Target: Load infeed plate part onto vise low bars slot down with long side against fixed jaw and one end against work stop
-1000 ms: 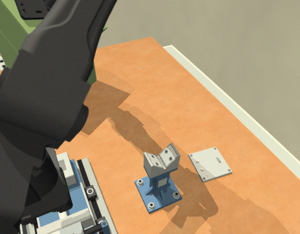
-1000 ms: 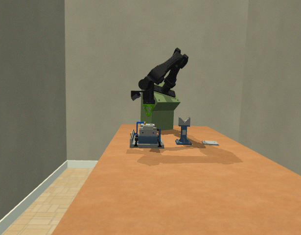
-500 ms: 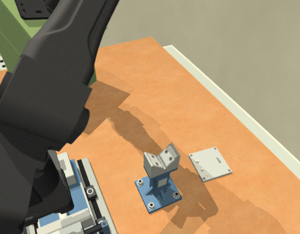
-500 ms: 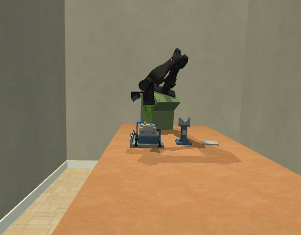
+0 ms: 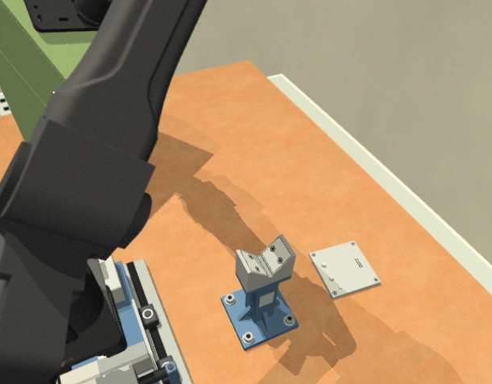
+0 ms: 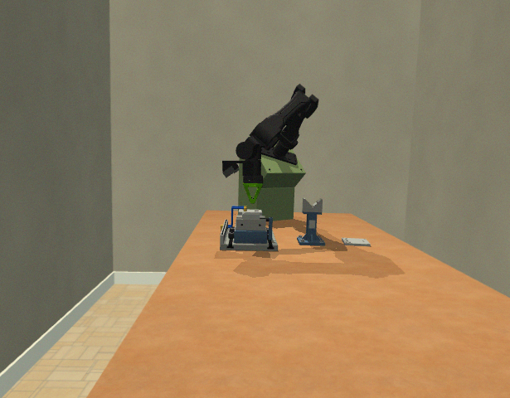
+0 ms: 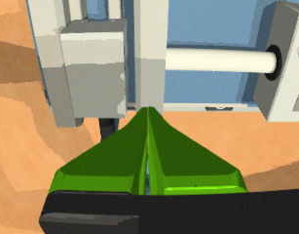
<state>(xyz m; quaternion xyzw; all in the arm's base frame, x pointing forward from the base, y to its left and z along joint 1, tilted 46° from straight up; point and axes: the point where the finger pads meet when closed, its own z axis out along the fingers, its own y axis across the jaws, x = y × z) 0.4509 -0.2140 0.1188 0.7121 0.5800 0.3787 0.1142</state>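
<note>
Right now my hand is 7 cm above the moving jaw. Round my hand: grey part (6 cm below, 3 cm ahead, 1 cm to the right); then work stop (6 cm below, 4 cm to the left, 4 cm ahead); then white cylinder rod (7 cm below, 6 cm behind).
</note>
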